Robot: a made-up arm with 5 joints. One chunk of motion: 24 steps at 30 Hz.
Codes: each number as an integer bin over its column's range. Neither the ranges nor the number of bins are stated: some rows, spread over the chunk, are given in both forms.
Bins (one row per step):
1: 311 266 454 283 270
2: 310 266 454 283 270
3: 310 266 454 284 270
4: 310 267 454 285 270
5: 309 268 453 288 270
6: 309 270 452 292 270
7: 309 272 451 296 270
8: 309 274 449 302 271
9: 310 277 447 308 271
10: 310 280 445 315 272
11: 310 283 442 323 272
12: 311 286 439 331 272
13: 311 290 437 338 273
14: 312 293 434 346 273
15: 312 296 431 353 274
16: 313 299 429 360 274
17: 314 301 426 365 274
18: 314 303 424 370 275
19: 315 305 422 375 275
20: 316 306 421 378 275
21: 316 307 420 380 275
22: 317 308 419 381 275
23: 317 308 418 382 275
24: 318 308 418 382 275
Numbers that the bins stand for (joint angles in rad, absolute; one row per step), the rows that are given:
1: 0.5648 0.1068 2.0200 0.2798 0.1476
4: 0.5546 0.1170 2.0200 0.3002 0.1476
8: 0.5444 0.1883 1.9691 0.4732 0.1577
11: 0.5546 0.2798 1.8978 0.6869 0.1679
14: 0.5750 0.3816 1.8164 0.9209 0.1781
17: 0.5953 0.4630 1.7350 1.1143 0.1883
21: 0.6157 0.5241 1.6740 1.2669 0.1984
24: 0.6360 0.5342 1.6536 1.2873 0.1984
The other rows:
2: 0.5546 0.1068 2.0200 0.2798 0.1476
3: 0.5546 0.1068 2.0200 0.2900 0.1476
5: 0.5444 0.1272 2.0098 0.3307 0.1476
6: 0.5444 0.1476 1.9996 0.3714 0.1476
7: 0.5444 0.1679 1.9894 0.4121 0.1476
9: 0.5546 0.2188 1.9487 0.5342 0.1577
10: 0.5546 0.2493 1.9284 0.6055 0.1679
12: 0.5648 0.3104 1.8673 0.7683 0.1679
13: 0.5648 0.3511 1.8470 0.8395 0.1781
15: 0.5750 0.4121 1.7859 0.9922 0.1883
16: 0.5851 0.4427 1.7656 1.0634 0.1883
18: 0.5953 0.4834 1.7147 1.1652 0.1984
19: 0.6055 0.5037 1.6943 1.2160 0.1984
20: 0.6157 0.5139 1.6841 1.2466 0.1984
22: 0.6258 0.5342 1.6638 1.2771 0.1984
23: 0.6258 0.5342 1.6536 1.2873 0.1984

